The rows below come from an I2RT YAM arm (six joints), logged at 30 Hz.
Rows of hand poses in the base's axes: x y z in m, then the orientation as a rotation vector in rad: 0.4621, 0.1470, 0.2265, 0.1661, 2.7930, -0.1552; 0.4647, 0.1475, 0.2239, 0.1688, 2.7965, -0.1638; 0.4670, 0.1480, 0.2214, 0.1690, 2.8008, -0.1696; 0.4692, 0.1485, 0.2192, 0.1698, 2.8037, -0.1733; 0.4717, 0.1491, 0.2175, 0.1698, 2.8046, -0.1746; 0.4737, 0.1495, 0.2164, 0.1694, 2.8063, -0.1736; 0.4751, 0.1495, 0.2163, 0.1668, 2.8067, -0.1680; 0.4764, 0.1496, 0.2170, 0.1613, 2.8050, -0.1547; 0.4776, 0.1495, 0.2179, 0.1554, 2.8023, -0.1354; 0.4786, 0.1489, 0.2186, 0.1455, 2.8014, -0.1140; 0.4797, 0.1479, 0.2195, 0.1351, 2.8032, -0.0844; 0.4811, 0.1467, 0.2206, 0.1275, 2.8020, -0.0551; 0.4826, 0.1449, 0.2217, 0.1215, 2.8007, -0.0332; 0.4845, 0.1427, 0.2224, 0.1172, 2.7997, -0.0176; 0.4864, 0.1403, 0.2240, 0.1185, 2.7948, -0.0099; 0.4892, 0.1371, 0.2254, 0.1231, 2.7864, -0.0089
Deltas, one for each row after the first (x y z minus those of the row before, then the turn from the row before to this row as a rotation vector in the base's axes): 0.0026, 0.0005, -0.0026, -0.0053, 0.0043, -0.0029; 0.0023, 0.0005, -0.0025, -0.0036, 0.0048, -0.0009; 0.0022, 0.0005, -0.0022, -0.0022, 0.0032, -0.0010; 0.0025, 0.0006, -0.0017, -0.0008, 0.0010, -0.0002; 0.0020, 0.0004, -0.0011, 0.0008, 0.0016, 0.0004; 0.0014, 0.0000, -0.0001, 0.0036, -0.0002, 0.0024; 0.0013, 0.0001, 0.0007, 0.0083, -0.0030, 0.0054; 0.0012, -0.0001, 0.0009, 0.0123, -0.0044, 0.0064; 0.0010, -0.0006, 0.0007, 0.0135, -0.0027, 0.0094; 0.0011, -0.0010, 0.0009, 0.0193, -0.0004, 0.0107; 0.0014, -0.0012, 0.0011, 0.0193, -0.0030, 0.0087; 0.0015, -0.0018, 0.0011, 0.0144, -0.0024, 0.0067; 0.0019, -0.0022, 0.0007, 0.0102, -0.0017, 0.0048; 0.0019, -0.0024, 0.0016, 0.0053, -0.0051, -0.0001; 0.0028, -0.0032, 0.0014, 0.0009, -0.0083, -0.0033
